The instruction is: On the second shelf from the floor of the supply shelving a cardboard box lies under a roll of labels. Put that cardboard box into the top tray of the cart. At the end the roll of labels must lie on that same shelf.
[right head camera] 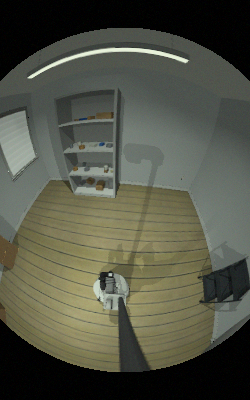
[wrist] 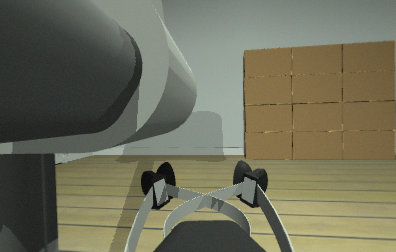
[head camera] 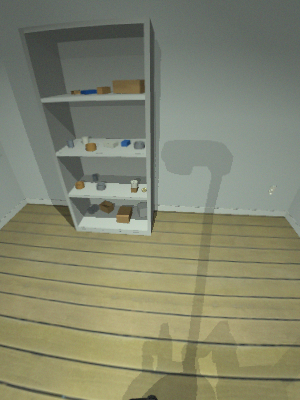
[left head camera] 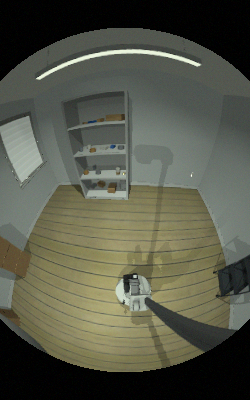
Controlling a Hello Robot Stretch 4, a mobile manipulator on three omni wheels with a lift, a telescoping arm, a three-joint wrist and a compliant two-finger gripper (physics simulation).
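Frame: origin at the robot's base, x ahead, y left, z up, level; metres.
Seen in the pictures: gripper, between the fingertips: [wrist: 203, 176] [left head camera: 127, 304].
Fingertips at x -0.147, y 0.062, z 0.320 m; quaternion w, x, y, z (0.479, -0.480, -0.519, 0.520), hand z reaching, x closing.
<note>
A point is followed by its place in that frame.
The supply shelving [head camera: 148, 125] {x 1.603, y 0.061, z 1.200 m} [left head camera: 127, 150] {x 1.608, y 0.050, z 0.979 m} [right head camera: 117, 150] {x 1.860, y 0.025, z 0.857 m} stands against the far wall. On its second shelf from the floor [head camera: 112, 192] {x 1.695, y 0.451, z 0.506 m}, near the right side, a small brown cardboard box [head camera: 134, 190] {x 1.698, y 0.218, z 0.532 m} lies under a pale roll of labels [head camera: 134, 183] {x 1.705, y 0.214, z 0.611 m} [left head camera: 118, 170] {x 1.704, y 0.203, z 0.582 m} [right head camera: 106, 168] {x 1.706, y 0.199, z 0.576 m}. A dark tiered frame that looks like the cart [left head camera: 241, 278] {x -0.313, y -1.517, z 0.369 m} [right head camera: 218, 286] {x -0.226, y -1.281, z 0.413 m} stands at the right edge of both side head views; its top tray cannot be made out clearly. My gripper [wrist: 203, 176] {x -0.147, y 0.062, z 0.320 m} is open and empty in the wrist view, far from the shelving.
Other small items stand on the same shelf, including an orange-brown one [head camera: 80, 185] {x 1.760, y 0.813, z 0.550 m} and a grey one [head camera: 101, 186] {x 1.738, y 0.573, z 0.552 m}. Brown boxes [head camera: 124, 214] {x 1.771, y 0.367, z 0.148 m} lie on the bottom shelf. A large stack of cartons [wrist: 318, 102] [left head camera: 12, 257] {x 0.018, y 1.800, z 0.360 m} [right head camera: 7, 252] {x 0.020, y 1.794, z 0.191 m} stands by the left wall. A window [left head camera: 22, 150] {x 1.596, y 2.004, z 1.327 m} is above.
</note>
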